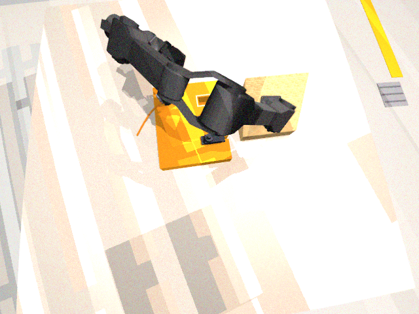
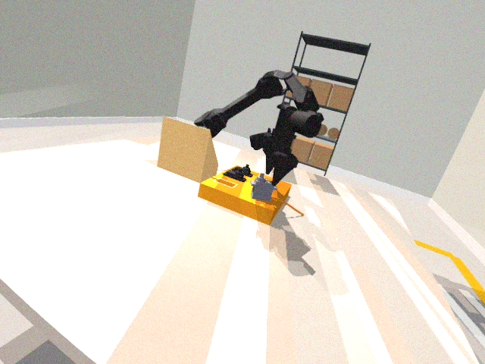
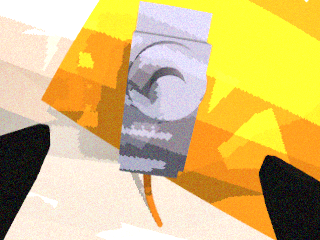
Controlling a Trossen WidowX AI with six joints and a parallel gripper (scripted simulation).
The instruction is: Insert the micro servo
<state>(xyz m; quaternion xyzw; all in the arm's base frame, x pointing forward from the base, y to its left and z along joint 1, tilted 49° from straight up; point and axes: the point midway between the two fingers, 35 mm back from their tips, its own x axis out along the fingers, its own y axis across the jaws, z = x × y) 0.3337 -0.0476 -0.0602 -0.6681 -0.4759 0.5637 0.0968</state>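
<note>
Now: gripper tip 4 cm past the yellow deck, 8 cm to the right of it and 9 cm above it.
</note>
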